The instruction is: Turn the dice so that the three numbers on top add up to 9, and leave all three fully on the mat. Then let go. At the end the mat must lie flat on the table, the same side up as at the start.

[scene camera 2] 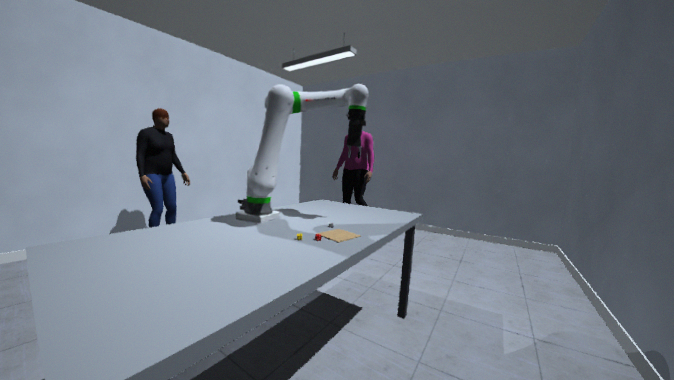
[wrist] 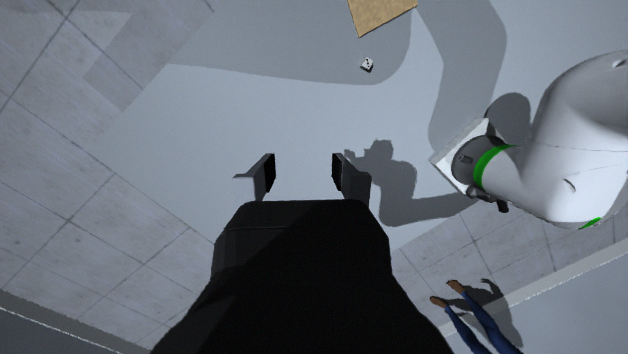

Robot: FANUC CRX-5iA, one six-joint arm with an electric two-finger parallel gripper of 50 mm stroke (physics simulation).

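Places are measured from the arm's base along level axes (x down, y left, z ahead), in metres.
Pixels of known places: gripper, fingertip midpoint: [scene camera 2: 354, 157] [wrist: 303, 165]; arm's base at its link origin: [scene camera 2: 258, 212] [wrist: 476, 160].
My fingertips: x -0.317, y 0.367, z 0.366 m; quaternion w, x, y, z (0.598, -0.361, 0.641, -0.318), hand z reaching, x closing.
Ahead of a thing's pixels: the offset from my fingertips to its top centre. Level surfaces: height alone.
A tan mat @(dx +0.346, dy -0.290, dz +0.142 m) [scene camera 2: 341, 235] [wrist: 382, 14] lies flat on the table; part of it shows at the top edge of the wrist view. A white die @(dx +0.330, dy -0.202, dz +0.023 m) [scene camera 2: 331, 225] [wrist: 367, 64] lies on the table beside the mat, off it. A red die @(dx +0.330, dy -0.400, dz +0.122 m) [scene camera 2: 318, 237] lies at the mat's left edge in the scene view; whether it touches the mat is too small to tell. A yellow die @(dx +0.330, dy -0.453, dz +0.066 m) [scene camera 2: 299, 236] lies on the table farther left. The numbers on top are too small to read surely. My gripper [scene camera 2: 354, 151] [wrist: 303, 165] is open and empty, high above the table, away from the dice.
The table @(dx +0.351 m) [scene camera 2: 165, 270] [wrist: 200, 115] carries the arm's base [scene camera 2: 256, 216] [wrist: 446, 158] behind and left of the dice in the scene view. Two people, one in black [scene camera 2: 157, 150] and one in pink [scene camera 2: 367, 152], stand beyond the table. Arm shadows fall across the table top.
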